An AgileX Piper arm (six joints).
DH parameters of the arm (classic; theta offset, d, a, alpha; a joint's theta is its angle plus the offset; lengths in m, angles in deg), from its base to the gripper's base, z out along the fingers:
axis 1: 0 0.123 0 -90
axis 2: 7.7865 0 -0.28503 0
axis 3: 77.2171 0 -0.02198 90
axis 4: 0 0.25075 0 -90
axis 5: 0 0 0 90
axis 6: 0 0.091 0 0
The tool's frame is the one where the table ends.
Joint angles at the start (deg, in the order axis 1, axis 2, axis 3, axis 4, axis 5, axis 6):
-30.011 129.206 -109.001 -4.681 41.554 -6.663
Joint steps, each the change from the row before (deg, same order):
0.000 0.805 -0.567 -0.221 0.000 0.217
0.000 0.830 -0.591 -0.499 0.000 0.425
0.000 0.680 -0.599 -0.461 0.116 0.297
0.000 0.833 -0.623 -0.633 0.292 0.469
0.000 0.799 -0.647 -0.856 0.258 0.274
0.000 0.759 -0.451 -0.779 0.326 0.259
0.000 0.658 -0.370 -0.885 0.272 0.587
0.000 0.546 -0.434 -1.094 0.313 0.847
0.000 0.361 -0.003 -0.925 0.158 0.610
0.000 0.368 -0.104 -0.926 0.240 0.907
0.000 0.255 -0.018 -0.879 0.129 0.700
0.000 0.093 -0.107 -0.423 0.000 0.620
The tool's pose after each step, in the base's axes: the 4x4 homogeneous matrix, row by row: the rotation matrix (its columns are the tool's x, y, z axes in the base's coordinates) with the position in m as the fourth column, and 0 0 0 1 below. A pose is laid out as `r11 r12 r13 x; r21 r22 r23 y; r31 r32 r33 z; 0 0 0 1`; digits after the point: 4 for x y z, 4 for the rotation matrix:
-0.8065 0.3906 0.4438 0.4376; 0.2633 0.9095 -0.3218 -0.2587; -0.5293 -0.1427 -0.8363 0.1928; 0 0 0 1
-0.8084 0.3933 0.4380 0.4393; 0.2654 0.9077 -0.3251 -0.2603; -0.5255 -0.1465 -0.8381 0.1885; 0 0 0 1
-0.8104 0.3947 0.4329 0.4407; 0.2659 0.9063 -0.3285 -0.2617; -0.5220 -0.1511 -0.8395 0.1855; 0 0 0 1
-0.8146 0.3971 0.4229 0.4419; 0.2687 0.9044 -0.3316 -0.2632; -0.5141 -0.1565 -0.8434 0.1810; 0 0 0 1
-0.8205 0.3955 0.4127 0.4431; 0.2655 0.9030 -0.3377 -0.2650; -0.5063 -0.1675 -0.8460 0.1771; 0 0 0 1
-0.8276 0.3937 0.4000 0.4437; 0.2640 0.9020 -0.3415 -0.2664; -0.4953 -0.1770 -0.8505 0.1724; 0 0 0 1
-0.8324 0.3960 0.3878 0.4441; 0.2662 0.8993 -0.3470 -0.2677; -0.4861 -0.1856 -0.8540 0.1683; 0 0 0 1
-0.8353 0.4011 0.3760 0.4444; 0.2696 0.8948 -0.3558 -0.2693; -0.4792 -0.1958 -0.8556 0.1655; 0 0 0 1
-0.8395 0.4031 0.3642 0.4440; 0.2713 0.8919 -0.3619 -0.2702; -0.4708 -0.2051 -0.8581 0.1623; 0 0 0 1
-0.8414 0.4097 0.3525 0.4437; 0.2777 0.8872 -0.3684 -0.2713; -0.4637 -0.2121 -0.8603 0.1595; 0 0 0 1
-0.8435 0.4135 0.3429 0.4432; 0.2805 0.8835 -0.3752 -0.2721; -0.4581 -0.2203 -0.8612 0.1574; 0 0 0 1
-0.8411 0.4199 0.3409 0.4433; 0.2853 0.8800 -0.3798 -0.2727; -0.4595 -0.2222 -0.8599 0.1571; 0 0 0 1

